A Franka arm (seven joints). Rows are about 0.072 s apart.
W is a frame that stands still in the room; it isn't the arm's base.
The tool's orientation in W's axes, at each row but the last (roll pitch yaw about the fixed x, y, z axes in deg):
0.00, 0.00, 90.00
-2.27, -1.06, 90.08
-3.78, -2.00, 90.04
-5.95, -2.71, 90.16
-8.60, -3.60, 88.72
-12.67, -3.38, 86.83
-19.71, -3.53, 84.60
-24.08, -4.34, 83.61
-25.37, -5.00, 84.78
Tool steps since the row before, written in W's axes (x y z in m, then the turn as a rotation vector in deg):
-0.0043, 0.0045, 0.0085, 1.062, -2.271, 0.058
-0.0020, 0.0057, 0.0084, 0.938, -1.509, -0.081
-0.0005, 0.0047, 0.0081, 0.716, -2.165, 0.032
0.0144, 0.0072, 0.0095, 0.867, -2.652, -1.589
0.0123, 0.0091, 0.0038, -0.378, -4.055, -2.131
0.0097, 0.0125, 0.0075, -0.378, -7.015, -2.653
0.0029, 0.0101, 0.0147, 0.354, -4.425, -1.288
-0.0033, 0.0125, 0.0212, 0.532, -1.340, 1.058
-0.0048, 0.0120, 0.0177, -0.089, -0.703, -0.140
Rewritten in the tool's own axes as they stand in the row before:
0.0045, 0.0043, 0.0085, -2.271, -1.062, 0.058
0.0059, 0.0017, 0.0084, -1.512, -0.933, -0.090
0.0050, 0.0000, 0.0079, -2.163, -0.720, 0.060
0.0076, -0.0153, 0.0076, -2.727, -0.703, -1.543
0.0096, -0.0124, 0.0014, -4.188, 0.564, -1.808
0.0134, -0.0102, 0.0046, -7.169, 0.480, -2.182
0.0112, -0.0066, 0.0126, -4.443, -0.381, -1.216
0.0136, -0.0040, 0.0204, -1.189, -1.089, 0.775
0.0130, -0.0018, 0.0175, -0.718, 0.056, -0.060

